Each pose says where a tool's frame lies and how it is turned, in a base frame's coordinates. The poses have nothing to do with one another.
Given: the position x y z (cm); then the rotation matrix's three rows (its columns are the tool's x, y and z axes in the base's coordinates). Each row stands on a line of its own.
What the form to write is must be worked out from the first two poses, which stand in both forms.
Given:
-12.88, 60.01, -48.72
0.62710, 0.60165, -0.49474
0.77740, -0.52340, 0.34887
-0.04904, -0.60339, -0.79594
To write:
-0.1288, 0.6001, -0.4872
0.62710, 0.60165, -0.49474
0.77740, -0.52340, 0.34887
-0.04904, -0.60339, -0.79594

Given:
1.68, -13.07, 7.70
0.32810, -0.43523, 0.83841
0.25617, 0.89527, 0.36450
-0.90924, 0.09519, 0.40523
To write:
0.0168, -0.1307, 0.0770
0.32810, -0.43523, 0.83841
0.25617, 0.89527, 0.36450
-0.90924, 0.09519, 0.40523

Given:
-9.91, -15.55, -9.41
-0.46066, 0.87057, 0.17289
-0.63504, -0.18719, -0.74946
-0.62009, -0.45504, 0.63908
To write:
-0.0991, -0.1555, -0.0941
-0.46066, 0.87057, 0.17289
-0.63504, -0.18719, -0.74946
-0.62009, -0.45504, 0.63908

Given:
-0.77, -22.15, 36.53
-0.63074, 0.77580, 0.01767
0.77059, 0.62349, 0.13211
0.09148, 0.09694, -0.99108
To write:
-0.0077, -0.2215, 0.3653
-0.63074, 0.77580, 0.01767
0.77059, 0.62349, 0.13211
0.09148, 0.09694, -0.99108

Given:
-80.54, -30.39, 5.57
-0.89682, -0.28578, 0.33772
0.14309, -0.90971, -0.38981
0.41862, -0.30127, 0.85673
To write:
-0.8054, -0.3039, 0.0557
-0.89682, -0.28578, 0.33772
0.14309, -0.90971, -0.38981
0.41862, -0.30127, 0.85673

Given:
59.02, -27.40, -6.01
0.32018, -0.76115, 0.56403
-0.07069, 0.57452, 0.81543
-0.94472, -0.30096, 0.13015
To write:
0.5902, -0.2740, -0.0601
0.32018, -0.76115, 0.56403
-0.07069, 0.57452, 0.81543
-0.94472, -0.30096, 0.13015

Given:
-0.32, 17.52, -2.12
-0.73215, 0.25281, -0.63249
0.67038, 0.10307, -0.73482
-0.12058, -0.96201, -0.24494
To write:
-0.0032, 0.1752, -0.0212
-0.73215, 0.25281, -0.63249
0.67038, 0.10307, -0.73482
-0.12058, -0.96201, -0.24494

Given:
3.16, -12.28, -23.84
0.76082, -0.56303, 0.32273
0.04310, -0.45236, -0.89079
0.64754, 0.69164, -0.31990
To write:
0.0316, -0.1228, -0.2384
0.76082, -0.56303, 0.32273
0.04310, -0.45236, -0.89079
0.64754, 0.69164, -0.31990

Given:
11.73, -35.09, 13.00
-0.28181, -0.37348, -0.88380
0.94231, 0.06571, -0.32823
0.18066, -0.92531, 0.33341
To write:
0.1173, -0.3509, 0.1300
-0.28181, -0.37348, -0.88380
0.94231, 0.06571, -0.32823
0.18066, -0.92531, 0.33341

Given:
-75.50, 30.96, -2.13
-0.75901, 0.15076, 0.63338
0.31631, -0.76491, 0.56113
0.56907, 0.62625, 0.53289
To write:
-0.7550, 0.3096, -0.0213
-0.75901, 0.15076, 0.63338
0.31631, -0.76491, 0.56113
0.56907, 0.62625, 0.53289

